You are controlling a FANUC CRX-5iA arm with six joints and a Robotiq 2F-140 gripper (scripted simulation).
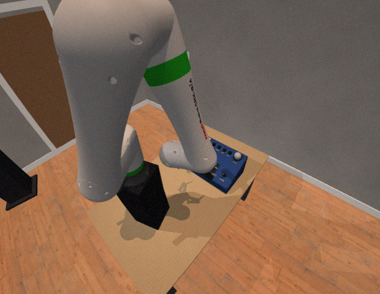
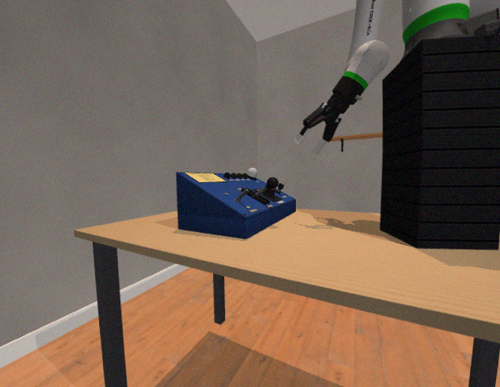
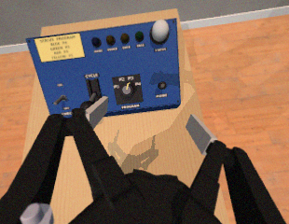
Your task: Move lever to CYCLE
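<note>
Right now the black lever is 70 mm ahead of my hand, 200 mm to the left of it and 160 mm below it. Round my hand: rotary program selector (130 mm ahead, 90 mm to the left, 170 mm below); then blue console (140 mm ahead, 150 mm to the left, 200 mm below); then small knob (140 mm ahead, 30 mm to the right, 170 mm below).
</note>
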